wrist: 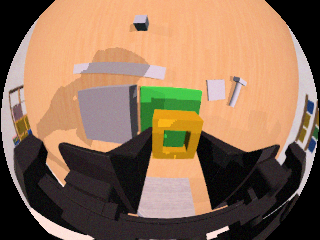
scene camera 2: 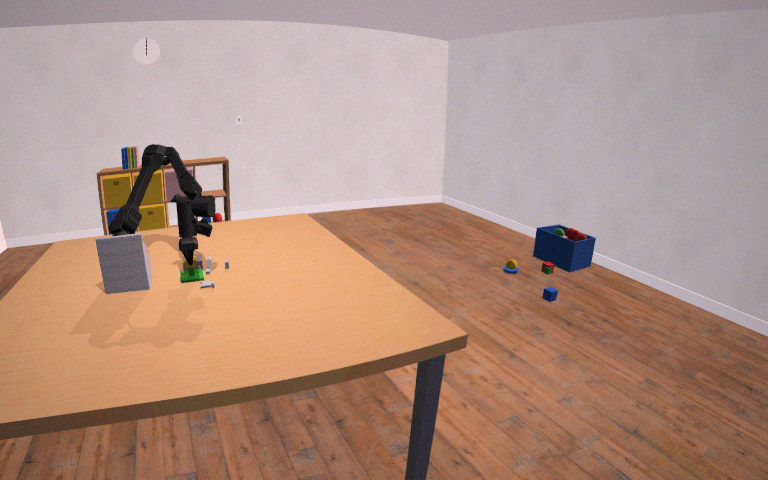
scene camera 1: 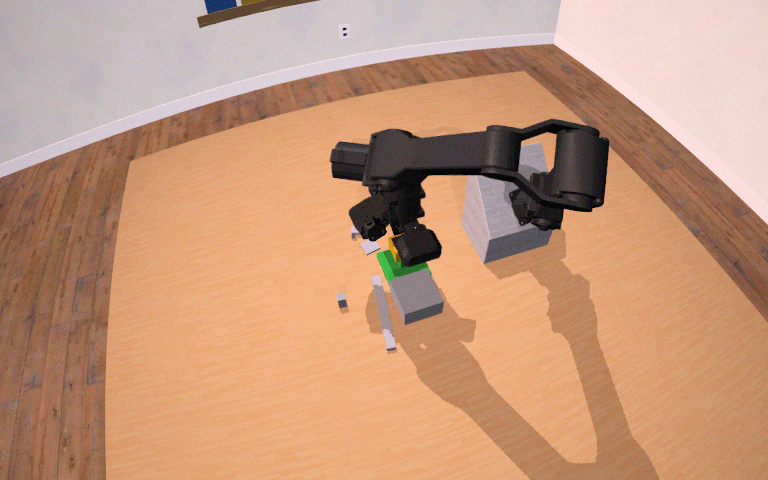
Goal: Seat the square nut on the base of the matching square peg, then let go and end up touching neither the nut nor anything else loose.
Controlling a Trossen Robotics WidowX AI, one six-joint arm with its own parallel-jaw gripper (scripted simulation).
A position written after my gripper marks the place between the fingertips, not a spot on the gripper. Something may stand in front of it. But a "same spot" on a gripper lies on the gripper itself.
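My gripper is visible in scene camera 2 [190, 263], in scene camera 1 and in the wrist view. For my gripper, [scene camera 1: 401, 229] and [wrist: 93, 224] are the same spot.
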